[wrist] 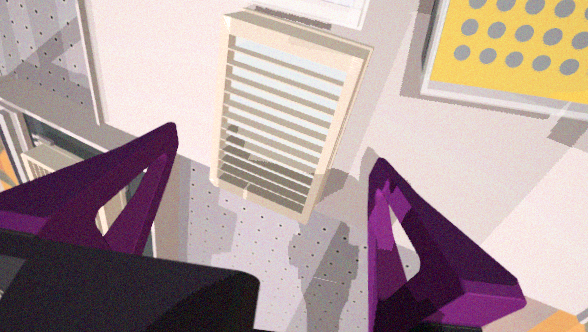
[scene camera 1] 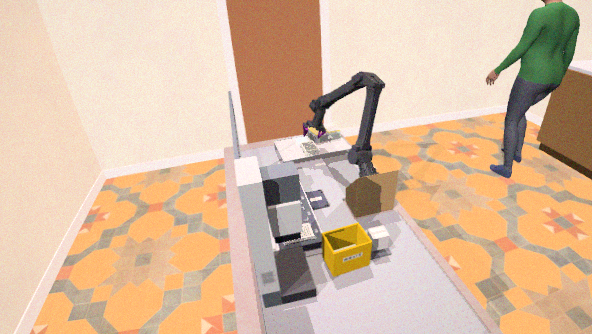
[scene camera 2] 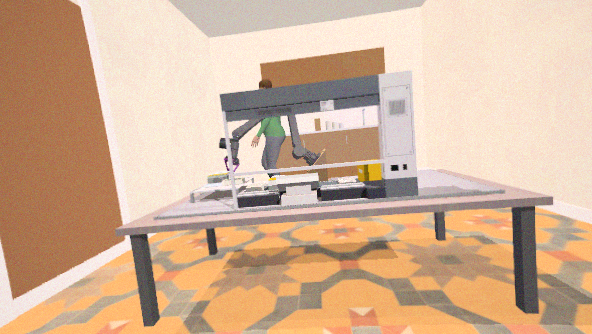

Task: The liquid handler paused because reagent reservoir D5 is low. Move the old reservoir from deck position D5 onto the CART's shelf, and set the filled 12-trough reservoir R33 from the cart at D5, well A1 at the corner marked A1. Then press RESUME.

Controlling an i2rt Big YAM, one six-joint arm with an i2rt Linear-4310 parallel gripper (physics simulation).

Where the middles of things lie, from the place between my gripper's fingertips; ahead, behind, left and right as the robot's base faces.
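White cart shelf [scene camera 1: 289,150]: from my hand, 5 cm to the right, 1 cm behind, 8 cm below. Clear well plate [wrist: 356,22]: from my hand, 10 cm to the right, 5 cm ahead, 7 cm below.
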